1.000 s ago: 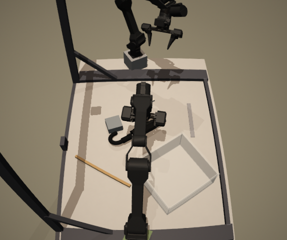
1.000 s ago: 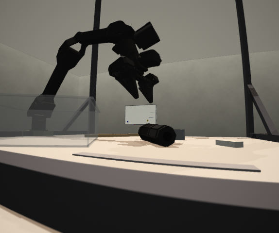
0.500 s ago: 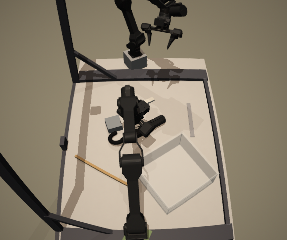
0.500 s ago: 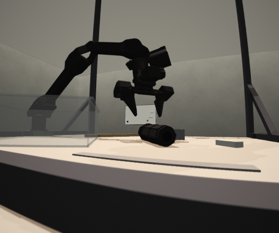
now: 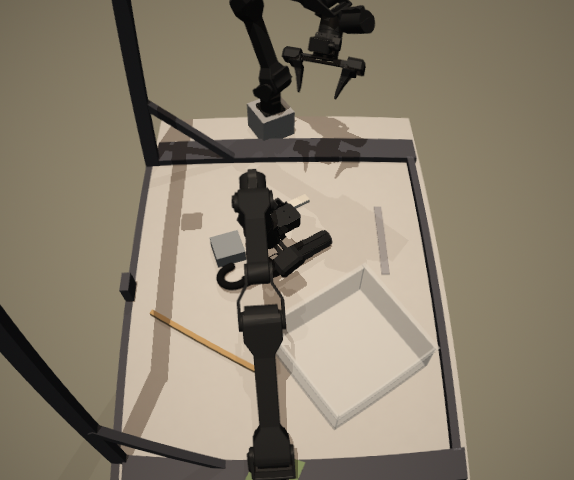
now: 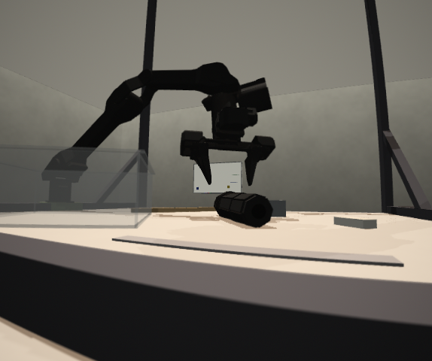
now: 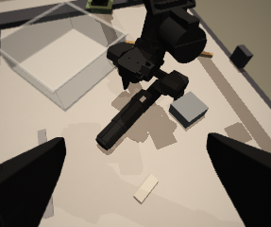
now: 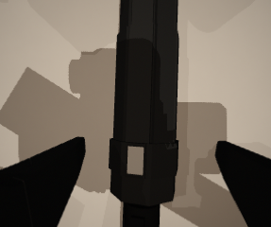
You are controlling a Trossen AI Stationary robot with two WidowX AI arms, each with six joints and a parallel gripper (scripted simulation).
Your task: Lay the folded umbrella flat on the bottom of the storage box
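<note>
The black umbrella is 8 cm below my right hand and 2 cm to the left of it. Also, from my right hand: small white block: 21 cm to the left, 9 cm below, 6 cm ahead; then grey block: 12 cm behind, 8 cm below, 5 cm to the left; then wooden stick: 19 cm to the right, 17 cm behind, 9 cm below.
</note>
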